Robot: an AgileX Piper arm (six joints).
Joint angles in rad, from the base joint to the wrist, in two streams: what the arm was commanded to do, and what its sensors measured. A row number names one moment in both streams.
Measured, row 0: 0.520 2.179 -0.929 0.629 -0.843 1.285
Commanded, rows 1 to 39: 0.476 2.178 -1.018 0.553 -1.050 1.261; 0.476 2.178 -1.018 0.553 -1.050 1.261; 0.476 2.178 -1.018 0.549 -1.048 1.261; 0.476 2.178 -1.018 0.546 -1.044 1.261; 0.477 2.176 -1.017 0.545 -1.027 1.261; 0.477 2.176 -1.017 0.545 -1.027 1.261; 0.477 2.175 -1.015 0.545 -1.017 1.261; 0.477 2.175 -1.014 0.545 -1.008 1.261; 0.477 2.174 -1.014 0.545 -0.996 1.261; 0.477 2.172 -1.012 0.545 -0.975 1.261; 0.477 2.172 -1.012 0.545 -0.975 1.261; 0.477 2.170 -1.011 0.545 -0.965 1.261; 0.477 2.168 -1.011 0.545 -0.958 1.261; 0.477 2.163 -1.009 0.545 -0.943 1.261; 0.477 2.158 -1.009 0.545 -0.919 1.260; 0.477 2.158 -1.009 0.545 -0.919 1.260; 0.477 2.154 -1.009 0.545 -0.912 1.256; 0.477 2.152 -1.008 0.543 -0.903 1.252; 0.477 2.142 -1.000 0.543 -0.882 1.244; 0.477 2.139 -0.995 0.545 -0.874 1.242; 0.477 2.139 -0.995 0.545 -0.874 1.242; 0.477 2.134 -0.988 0.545 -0.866 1.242; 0.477 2.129 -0.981 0.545 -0.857 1.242; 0.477 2.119 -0.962 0.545 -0.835 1.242; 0.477 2.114 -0.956 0.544 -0.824 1.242; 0.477 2.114 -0.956 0.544 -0.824 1.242; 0.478 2.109 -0.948 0.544 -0.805 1.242; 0.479 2.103 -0.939 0.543 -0.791 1.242; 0.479 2.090 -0.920 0.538 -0.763 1.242; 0.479 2.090 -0.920 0.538 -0.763 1.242; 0.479 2.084 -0.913 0.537 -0.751 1.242; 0.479 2.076 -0.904 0.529 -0.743 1.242; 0.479 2.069 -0.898 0.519 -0.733 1.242; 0.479 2.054 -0.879 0.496 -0.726 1.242; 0.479 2.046 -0.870 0.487 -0.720 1.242; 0.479 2.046 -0.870 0.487 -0.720 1.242; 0.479 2.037 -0.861 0.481 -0.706 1.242; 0.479 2.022 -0.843 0.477 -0.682 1.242; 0.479 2.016 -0.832 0.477 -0.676 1.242
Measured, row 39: 0.484 2.047 -0.851 0.504 -0.691 1.259
